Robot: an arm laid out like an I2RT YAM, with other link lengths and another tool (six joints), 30 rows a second.
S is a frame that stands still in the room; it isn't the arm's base.
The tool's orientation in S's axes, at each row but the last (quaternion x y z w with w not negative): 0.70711, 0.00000, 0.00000, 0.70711; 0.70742, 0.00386, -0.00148, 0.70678; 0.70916, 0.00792, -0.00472, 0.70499; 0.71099, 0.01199, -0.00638, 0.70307
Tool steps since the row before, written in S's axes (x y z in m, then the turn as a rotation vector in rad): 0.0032, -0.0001, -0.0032, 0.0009, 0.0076, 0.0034; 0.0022, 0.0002, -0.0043, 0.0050, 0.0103, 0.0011; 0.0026, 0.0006, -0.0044, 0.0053, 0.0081, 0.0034; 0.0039, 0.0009, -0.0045, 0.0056, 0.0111, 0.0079
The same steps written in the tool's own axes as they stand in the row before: 0.0032, -0.0032, 0.0001, 0.0009, 0.0034, -0.0076; 0.0022, -0.0043, -0.0002, 0.0050, 0.0011, -0.0103; 0.0027, -0.0044, -0.0006, 0.0053, 0.0034, -0.0081; 0.0040, -0.0044, -0.0008, 0.0055, 0.0079, -0.0111
